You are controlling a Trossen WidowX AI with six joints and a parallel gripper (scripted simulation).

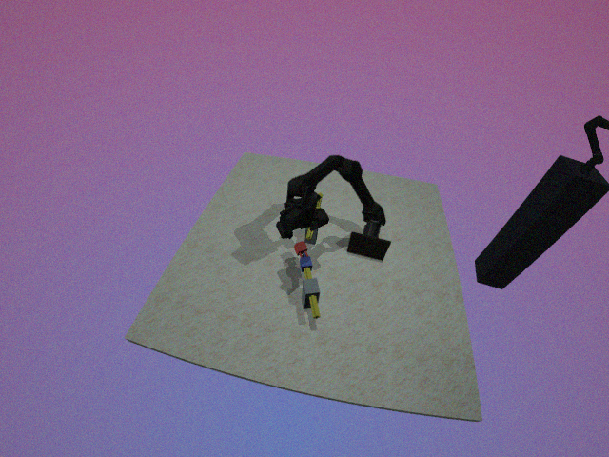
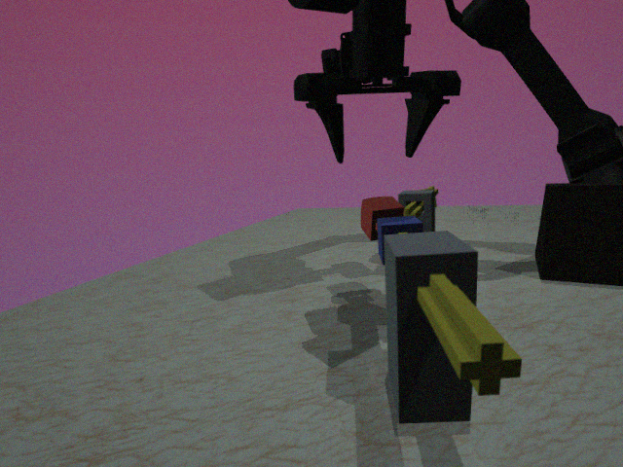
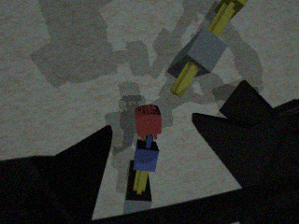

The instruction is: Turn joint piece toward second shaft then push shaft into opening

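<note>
The red joint piece lies 1 cm behind my gripper tip, 1 cm to the left of it and 7 cm below it.
</note>
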